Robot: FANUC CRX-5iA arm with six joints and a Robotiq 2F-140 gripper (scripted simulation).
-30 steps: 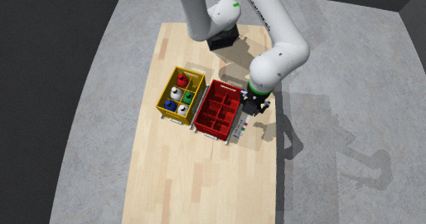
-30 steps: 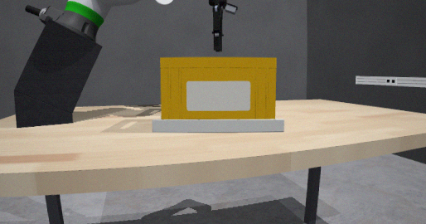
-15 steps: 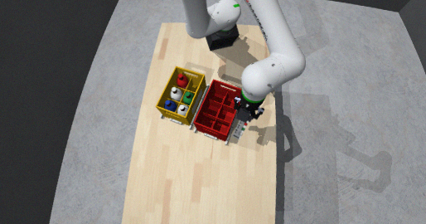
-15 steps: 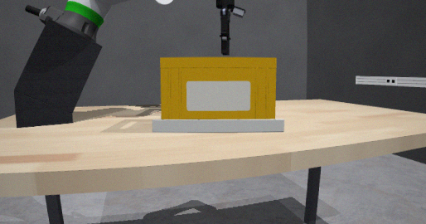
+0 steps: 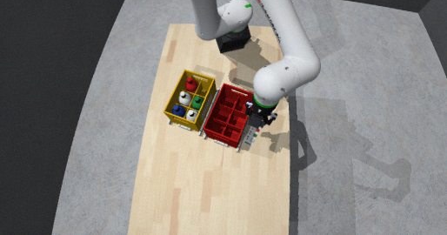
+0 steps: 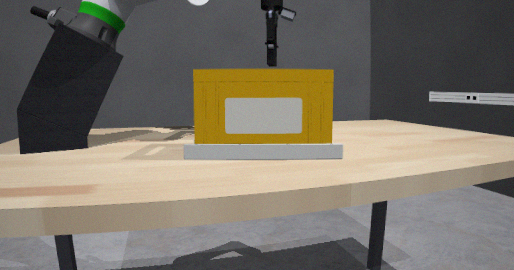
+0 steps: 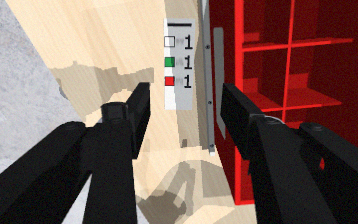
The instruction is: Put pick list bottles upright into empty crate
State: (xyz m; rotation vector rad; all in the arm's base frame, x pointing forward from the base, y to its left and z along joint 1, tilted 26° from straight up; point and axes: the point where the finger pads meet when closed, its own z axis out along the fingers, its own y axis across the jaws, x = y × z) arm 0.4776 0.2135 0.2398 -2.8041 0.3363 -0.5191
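Now: the green bottle 60 mm behind my hand, 330 mm to the right of it and 160 mm below it. The rest, counted from my hand: red crate: 40 mm behind, 140 mm to the right, 170 mm below; pick list: 10 mm behind, 250 mm below; yellow crate: 60 mm behind, 380 mm to the right, 170 mm below.
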